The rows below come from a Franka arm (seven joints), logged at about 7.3 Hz.
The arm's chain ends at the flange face. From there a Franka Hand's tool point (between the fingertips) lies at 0.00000 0.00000 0.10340 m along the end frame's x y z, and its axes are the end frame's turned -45 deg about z.
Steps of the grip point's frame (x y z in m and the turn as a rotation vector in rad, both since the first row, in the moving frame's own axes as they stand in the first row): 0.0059, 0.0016, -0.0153, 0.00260, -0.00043, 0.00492; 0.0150, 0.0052, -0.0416, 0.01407, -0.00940, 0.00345; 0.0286, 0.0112, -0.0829, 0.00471, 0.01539, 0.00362; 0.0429, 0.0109, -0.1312, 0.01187, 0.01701, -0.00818; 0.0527, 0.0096, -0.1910, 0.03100, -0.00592, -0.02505; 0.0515, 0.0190, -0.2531, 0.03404, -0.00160, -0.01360; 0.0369, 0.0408, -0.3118, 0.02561, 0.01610, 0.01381
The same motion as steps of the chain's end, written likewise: 0.0055, -0.0029, -0.0153, 0.00153, -0.00214, 0.00492; 0.0160, -0.0066, -0.0416, 0.00330, -0.01660, 0.00345; 0.0274, -0.0108, -0.0829, 0.01421, 0.00755, 0.00362; 0.0377, -0.0205, -0.1312, 0.02042, 0.00363, -0.00818; 0.0468, -0.0287, -0.1909, 0.01773, -0.02611, -0.02505; 0.0525, -0.0206, -0.2530, 0.02294, -0.02520, -0.01360; 0.0556, 0.0058, -0.3118, 0.02949, -0.00672, 0.01381
